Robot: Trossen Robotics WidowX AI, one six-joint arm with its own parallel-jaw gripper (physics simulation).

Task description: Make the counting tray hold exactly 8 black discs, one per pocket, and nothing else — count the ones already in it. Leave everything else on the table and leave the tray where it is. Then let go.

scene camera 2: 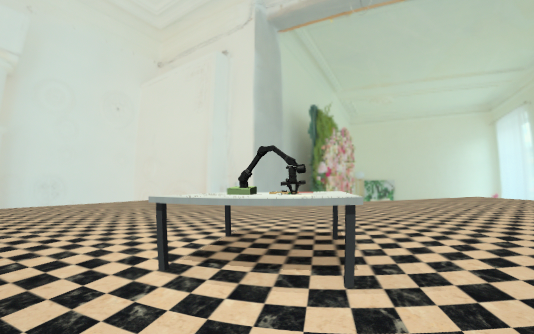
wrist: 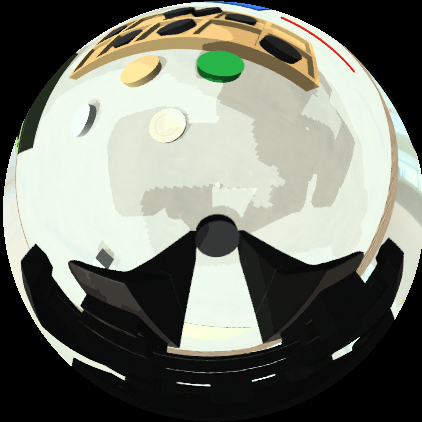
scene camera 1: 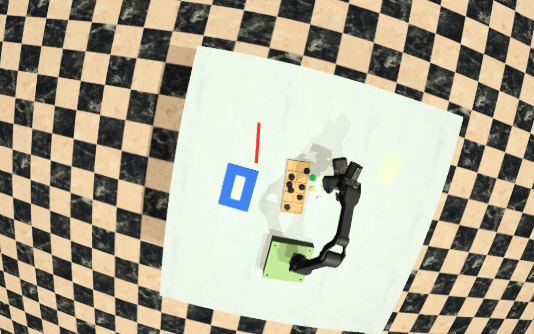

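Observation:
The wooden counting tray (scene camera 1: 299, 165) (wrist: 175, 44) has two rows of pockets. It holds several black discs; two of them, an upper one (scene camera 1: 289, 185) and a lower one (scene camera 1: 291, 190), crowd or overlap in the far row. One black disc (scene camera 1: 306, 171) (wrist: 281, 48) is in an end pocket. My gripper (scene camera 2: 294, 191) (wrist: 216, 236) is shut on a black disc, which is between its fingertips in the wrist view. It is low over the table, beside the tray and apart from it. Whether the held disc touches the table is unclear.
A green disc (scene camera 1: 312, 177) (wrist: 220, 63), a tan disc (scene camera 1: 312, 189) (wrist: 141, 71), a white disc (wrist: 83, 120) and a cream disc (wrist: 167, 125) lie beside the tray. A grey block (wrist: 104, 258), blue frame (scene camera 1: 225, 187), red strip (scene camera 1: 257, 142) and pale yellow patch (scene camera 1: 389, 169) also show.

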